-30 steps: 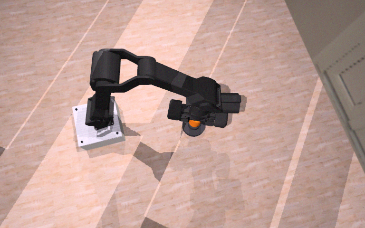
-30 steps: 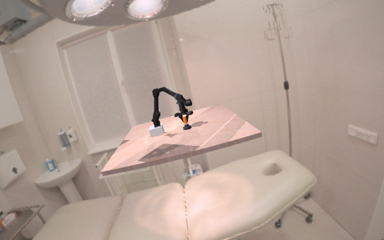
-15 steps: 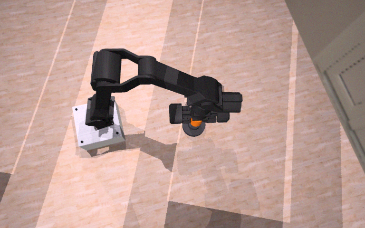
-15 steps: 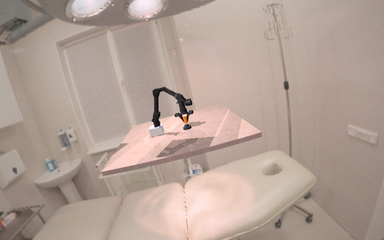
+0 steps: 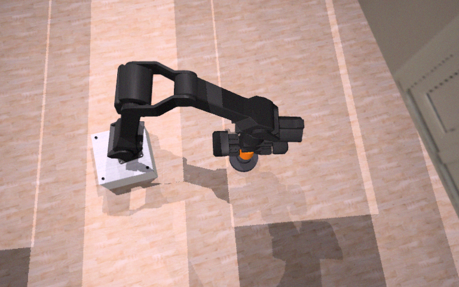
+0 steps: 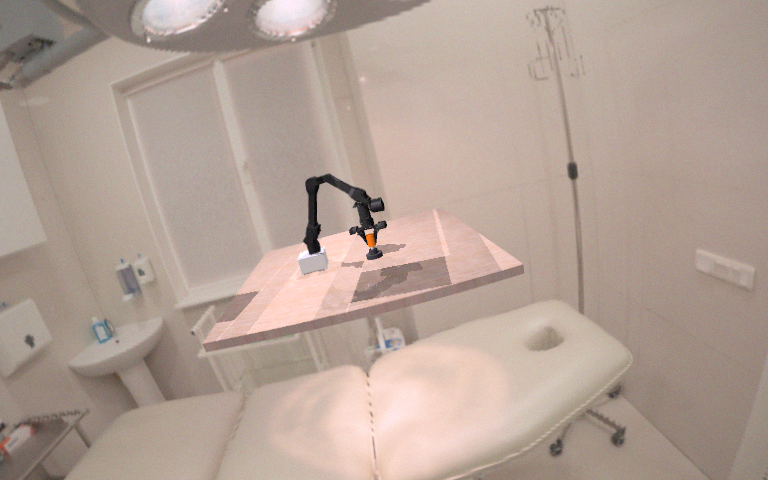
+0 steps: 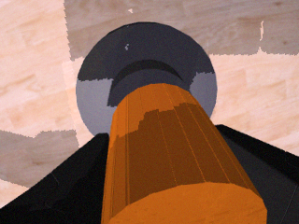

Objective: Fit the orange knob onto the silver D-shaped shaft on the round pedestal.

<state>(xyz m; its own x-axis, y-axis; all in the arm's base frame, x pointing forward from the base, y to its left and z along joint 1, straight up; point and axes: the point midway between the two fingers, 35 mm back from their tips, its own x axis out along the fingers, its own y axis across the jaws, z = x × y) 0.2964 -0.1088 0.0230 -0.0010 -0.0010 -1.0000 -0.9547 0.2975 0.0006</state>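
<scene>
Right now the orange knob is 3 cm above my gripper tip. Also, from my gripper tip: round pedestal 4 cm below.
</scene>
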